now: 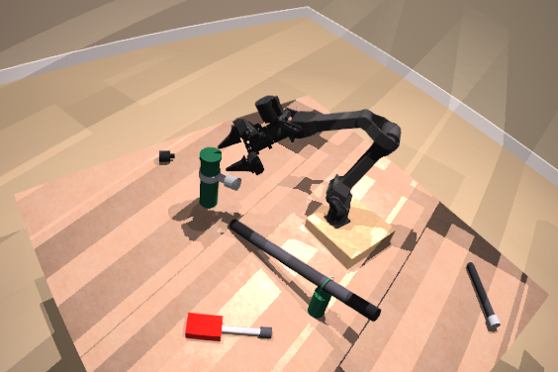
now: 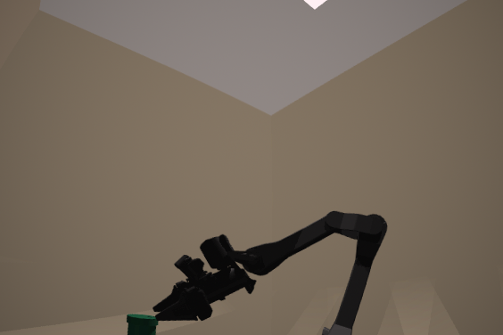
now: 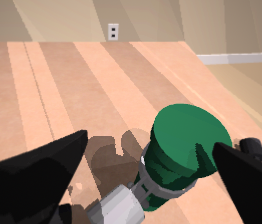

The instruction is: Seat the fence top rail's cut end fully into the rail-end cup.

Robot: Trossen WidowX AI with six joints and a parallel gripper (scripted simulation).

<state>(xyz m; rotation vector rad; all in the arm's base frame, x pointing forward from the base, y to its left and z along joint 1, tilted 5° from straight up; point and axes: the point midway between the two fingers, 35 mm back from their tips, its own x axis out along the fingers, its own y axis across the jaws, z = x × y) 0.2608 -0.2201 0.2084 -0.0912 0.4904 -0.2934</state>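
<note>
My gripper tip is 2 cm past the pale rail-end cup, 1 cm to the right of it and 9 cm above it. Round my gripper tip: green loop cap: 5 cm behind, 46 cm to the left, 11 cm below.
</note>
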